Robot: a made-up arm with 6 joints. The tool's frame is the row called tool.
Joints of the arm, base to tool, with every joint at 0 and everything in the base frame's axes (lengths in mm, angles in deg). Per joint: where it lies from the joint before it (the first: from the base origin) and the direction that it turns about. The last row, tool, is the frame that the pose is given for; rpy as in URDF.
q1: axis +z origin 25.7 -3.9 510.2
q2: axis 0.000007 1 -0.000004 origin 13.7 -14.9 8.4
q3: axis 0.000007 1 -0.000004 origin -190.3 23.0 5.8
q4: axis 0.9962 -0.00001 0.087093 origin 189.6 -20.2 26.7
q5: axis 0.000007 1 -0.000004 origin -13.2 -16.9 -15.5
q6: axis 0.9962 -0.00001 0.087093 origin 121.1 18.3 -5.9
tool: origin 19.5 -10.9 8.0 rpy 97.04 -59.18 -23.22
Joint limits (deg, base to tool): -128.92..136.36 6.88..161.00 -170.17..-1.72 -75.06..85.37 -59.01..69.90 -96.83..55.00
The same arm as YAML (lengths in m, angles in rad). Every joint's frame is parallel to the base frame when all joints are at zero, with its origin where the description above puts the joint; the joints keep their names.
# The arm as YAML. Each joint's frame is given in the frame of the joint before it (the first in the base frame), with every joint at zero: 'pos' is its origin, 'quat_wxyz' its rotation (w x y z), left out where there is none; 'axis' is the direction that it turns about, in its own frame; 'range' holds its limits. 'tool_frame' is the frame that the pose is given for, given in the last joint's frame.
length_unit: m
angle_unit: rad
joints:
  - joint: q1
    pos: [0.0257, -0.0039, 0.5102]
    axis: "+z"
    range: [-2.2501, 2.3799]
  - joint: q2
    pos: [0.0137, -0.0149, 0.0084]
    axis: "+y"
    range: [0.1201, 2.81]
  - joint: q3
    pos: [-0.1903, 0.023, 0.0058]
    axis: "+y"
    range: [-2.97, -0.03]
  - joint: q4
    pos: [0.1896, -0.0202, 0.0267]
    axis: [0.9962, 0.0, 0.0871]
    range: [-1.31, 1.49]
  - joint: q5
    pos: [-0.0132, -0.0169, -0.0155]
    axis: "+y"
    range: [-1.0299, 1.22]
  - joint: q6
    pos: [0.1211, 0.0183, -0.0059]
    axis: [0.9962, 0.0, 0.0871]
    range: [-1.69, 0.9599]
tool_frame:
  pos: [0.0195, -0.0109, 0.008]
  quat_wxyz: [0.63864, 0.572328, -0.451484, 0.246458]

